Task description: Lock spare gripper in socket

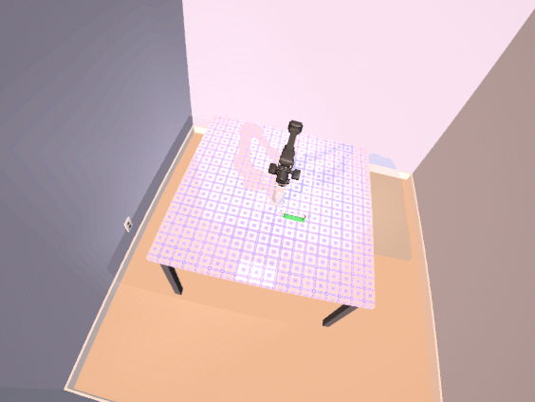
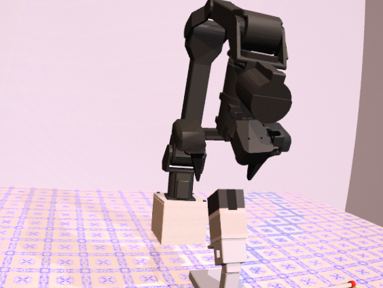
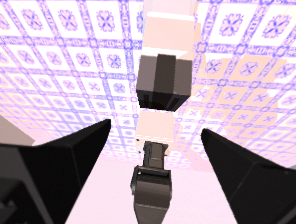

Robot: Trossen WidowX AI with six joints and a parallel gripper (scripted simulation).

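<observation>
The green pin holder lies 17 cm below my gripper tip, 14 cm to the left of it and 14 cm ahead of it. The rest, counted from my gripper tip: spare gripper (7 cm below, 4 cm ahead); then grey-blue mount (14 cm below, 5 cm ahead, 1 cm to the left).
</observation>
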